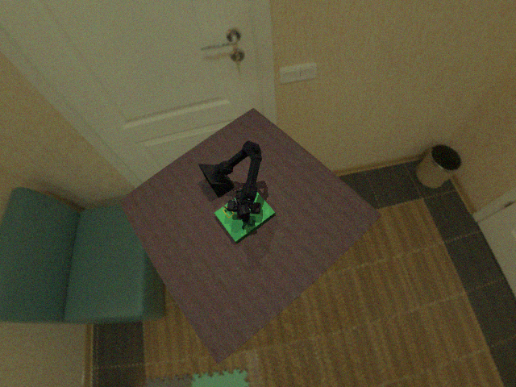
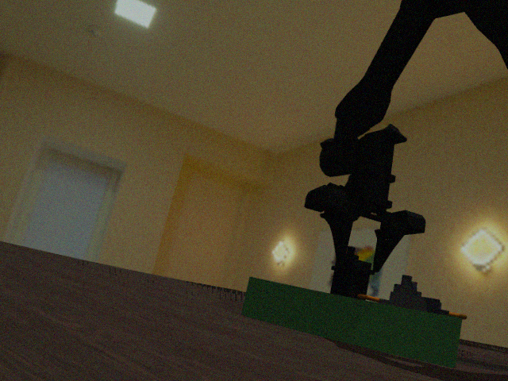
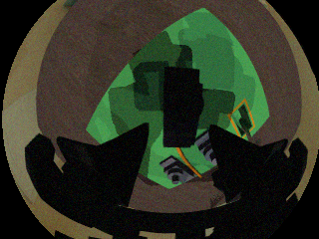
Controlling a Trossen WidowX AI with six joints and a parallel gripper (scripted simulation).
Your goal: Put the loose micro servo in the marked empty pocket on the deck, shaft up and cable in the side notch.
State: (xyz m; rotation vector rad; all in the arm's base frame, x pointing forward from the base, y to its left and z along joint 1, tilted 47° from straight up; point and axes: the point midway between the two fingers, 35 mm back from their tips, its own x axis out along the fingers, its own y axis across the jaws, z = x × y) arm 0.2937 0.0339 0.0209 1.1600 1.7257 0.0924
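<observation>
Right now the green deck is 10 mm ahead of my gripper tip and 70 mm below it.
</observation>
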